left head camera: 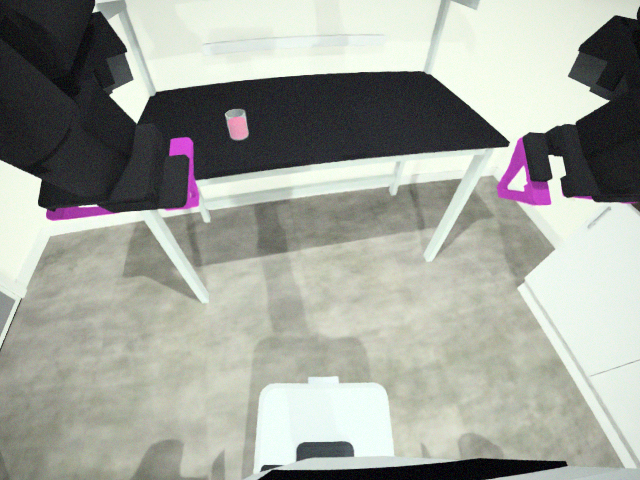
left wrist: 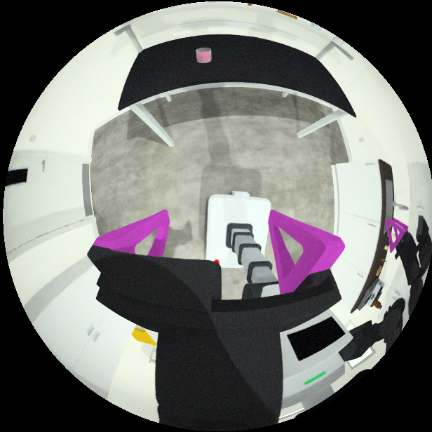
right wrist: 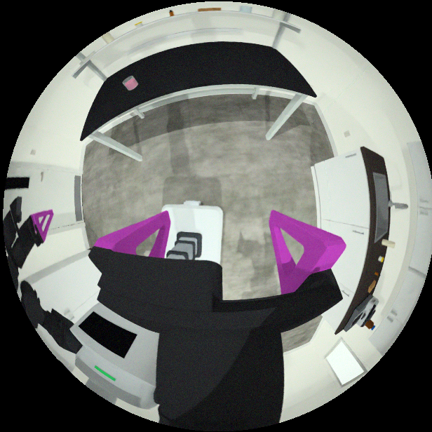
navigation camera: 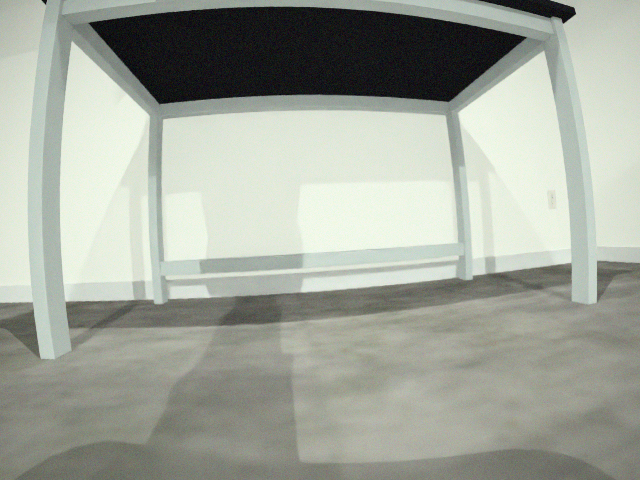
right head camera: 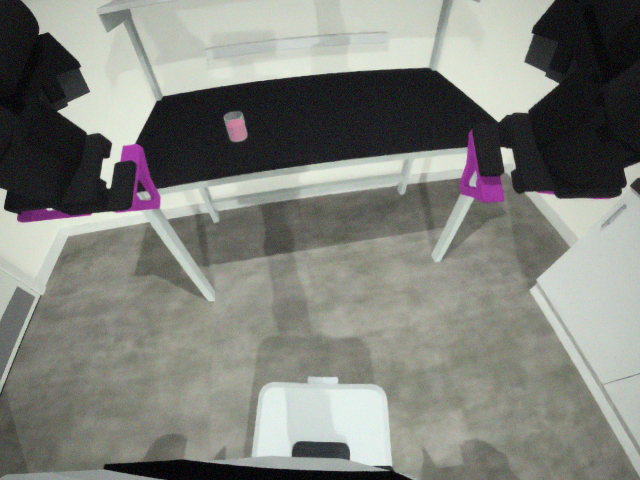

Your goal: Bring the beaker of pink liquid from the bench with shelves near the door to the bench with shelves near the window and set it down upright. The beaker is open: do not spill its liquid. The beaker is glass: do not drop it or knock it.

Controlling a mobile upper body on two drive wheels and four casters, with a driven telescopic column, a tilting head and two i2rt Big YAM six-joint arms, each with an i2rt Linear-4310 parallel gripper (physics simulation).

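Observation:
The glass beaker of pink liquid [left head camera: 237, 125] [right head camera: 236, 127] [left wrist: 203, 55] [right wrist: 130, 83] stands upright on the left part of the black-topped bench [left head camera: 330, 113] [right head camera: 330, 111] [left wrist: 260, 62] [right wrist: 215, 65]. My left gripper [left head camera: 123, 209] [right head camera: 87, 211] [left wrist: 218, 215] is open and empty, in front of the bench's left end and nearer to me than the beaker. My right gripper [left head camera: 568, 198] [right head camera: 540, 195] [right wrist: 219, 215] is open and empty, near the bench's right end and far from the beaker. I cannot tell a window bench in these views.
The bench's pale front legs [left head camera: 175, 258] [navigation camera: 49, 206] [navigation camera: 576, 180] stand ahead of my white base [left head camera: 325, 413]. Shelf uprights [left head camera: 136, 46] [left head camera: 437, 36] rise at the bench's back corners. A white cabinet [left head camera: 589, 289] [right wrist: 340, 190] stands at the right.

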